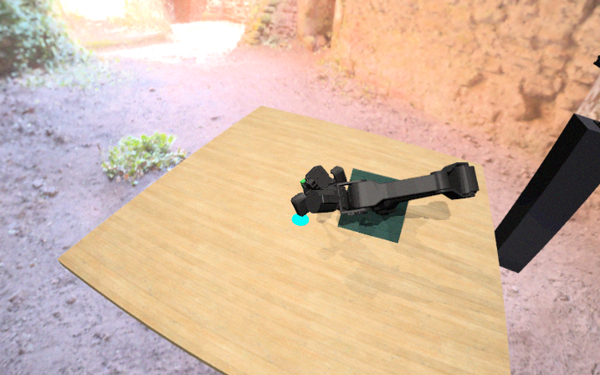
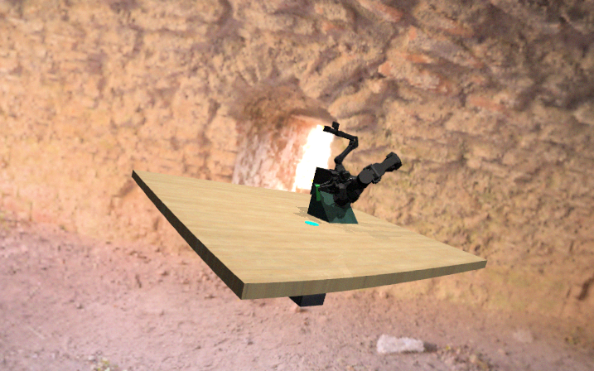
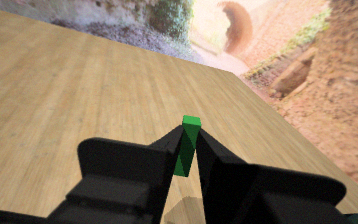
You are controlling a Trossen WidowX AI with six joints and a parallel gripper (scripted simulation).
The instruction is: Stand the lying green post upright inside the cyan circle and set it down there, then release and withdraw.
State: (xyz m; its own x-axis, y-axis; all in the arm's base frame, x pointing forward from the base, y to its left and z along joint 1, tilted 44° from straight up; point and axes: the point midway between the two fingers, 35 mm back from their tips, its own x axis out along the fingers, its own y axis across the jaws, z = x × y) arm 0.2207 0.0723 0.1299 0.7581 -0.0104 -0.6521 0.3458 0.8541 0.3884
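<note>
My gripper tip is 10 mm to the right of the cyan circle and 150 mm above it. The rest, counted from my gripper tip: green post (10 mm behind, 20 mm below).
</note>
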